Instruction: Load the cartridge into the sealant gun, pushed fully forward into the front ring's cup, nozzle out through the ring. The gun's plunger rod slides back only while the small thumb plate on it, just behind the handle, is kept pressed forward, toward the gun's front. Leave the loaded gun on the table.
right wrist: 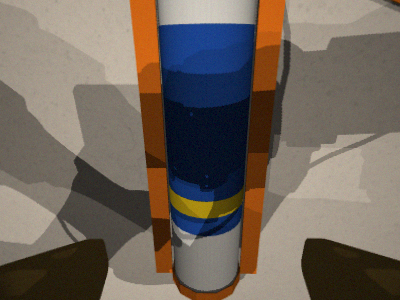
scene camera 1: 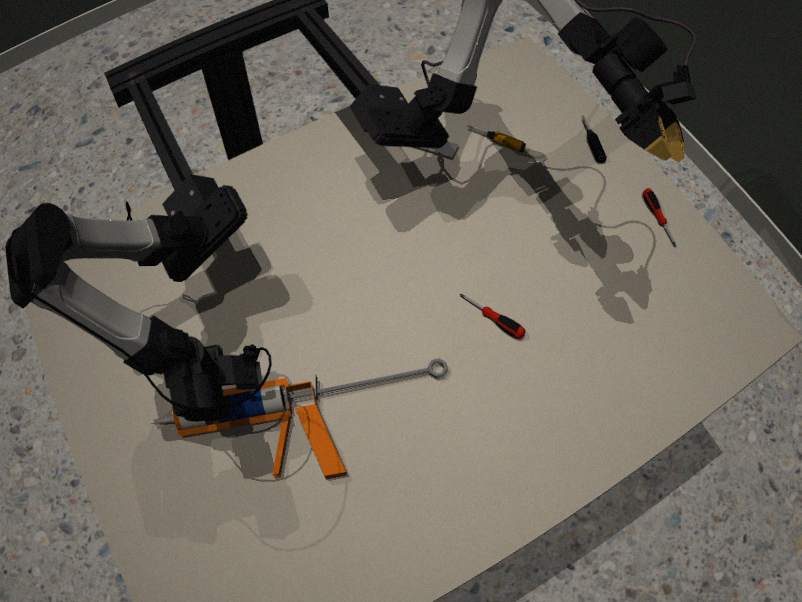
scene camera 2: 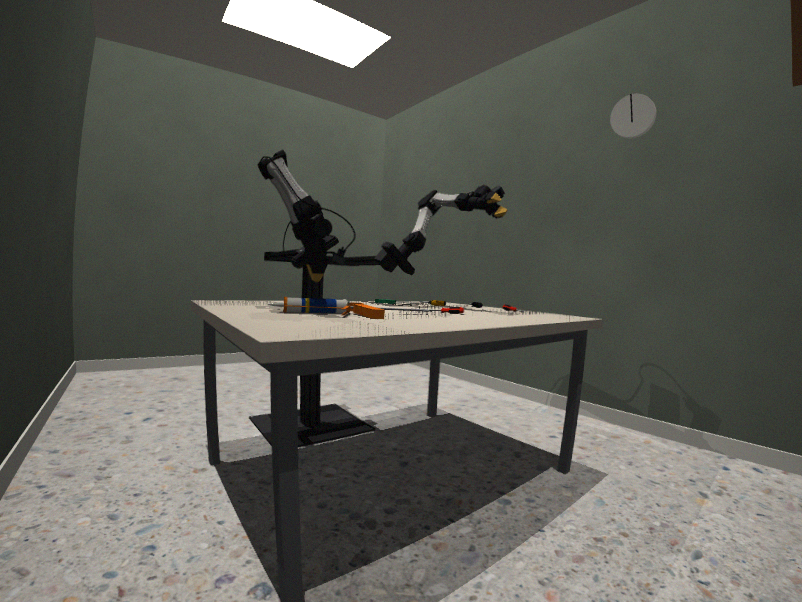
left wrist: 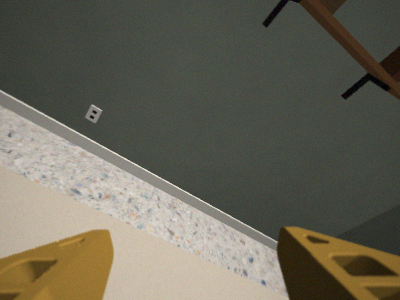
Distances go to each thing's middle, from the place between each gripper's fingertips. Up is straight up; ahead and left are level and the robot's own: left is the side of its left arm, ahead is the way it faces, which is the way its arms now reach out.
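Labels:
I find the cartridge [scene camera 2: 318, 302] 20 mm to the right of my right hand, 10 mm behind it and 90 mm below it.
The cartridge is 800 mm to the right of my left hand [scene camera 1: 674, 159], and it is also 220 mm behind that hand and 460 mm below it.

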